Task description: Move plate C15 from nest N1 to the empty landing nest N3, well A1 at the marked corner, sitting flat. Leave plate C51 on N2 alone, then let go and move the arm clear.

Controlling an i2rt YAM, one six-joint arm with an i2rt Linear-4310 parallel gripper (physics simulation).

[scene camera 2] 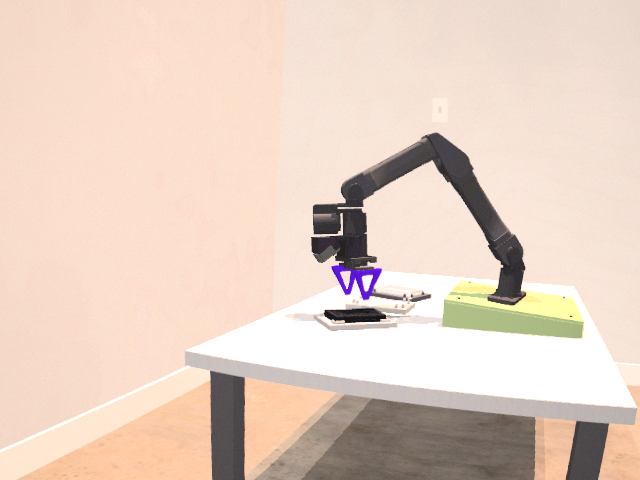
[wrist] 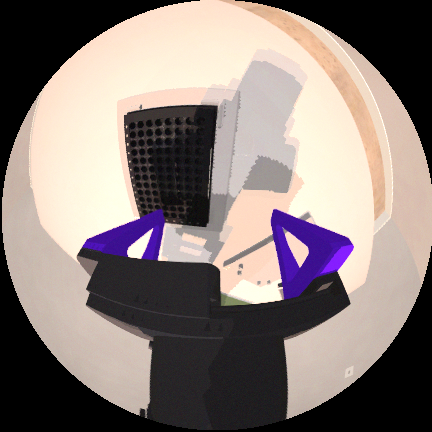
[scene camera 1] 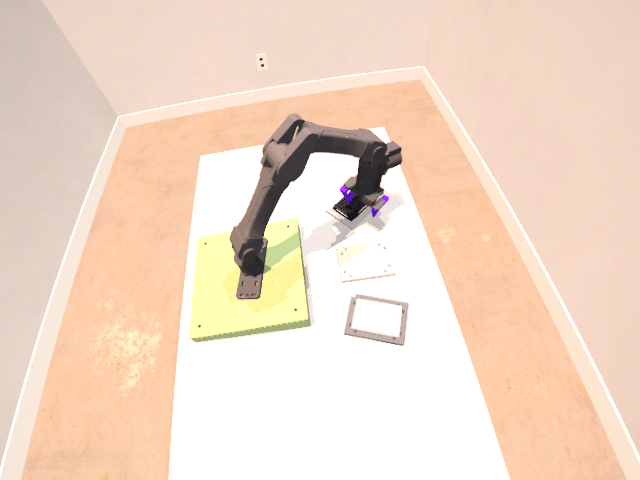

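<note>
A black well plate (scene camera 1: pixel 347 208) (scene camera 2: pixel 354 314) (wrist: pixel 170 160) sits on a light nest (scene camera 1: pixel 352 224) (scene camera 2: pixel 361 326) (wrist: pixel 225 150). An empty light nest (scene camera 1: pixel 366 266) (scene camera 2: pixel 379 306) (wrist: pixel 255 266) with corner pins lies beside it. A white plate (scene camera 1: pixel 377 317) (scene camera 2: pixel 400 292) rests on a dark-rimmed nest (scene camera 1: pixel 349 322) (scene camera 2: pixel 423 296) beyond that. No plate or nest labels are readable. My gripper (scene camera 1: pixel 361 207) (scene camera 2: pixel 356 295) (wrist: pixel 217 214) is open and empty, with its purple fingertips above the black plate's level. In the wrist view the plate lies ahead and left of the midline between the fingers.
The arm stands on a yellow-green base block (scene camera 1: pixel 217 294) (scene camera 2: pixel 506 326) on the white table (scene camera 1: pixel 310 403) (scene camera 2: pixel 413 366). The block is beside the row of nests. The arm's shadow falls across the table and the light nest under the black plate.
</note>
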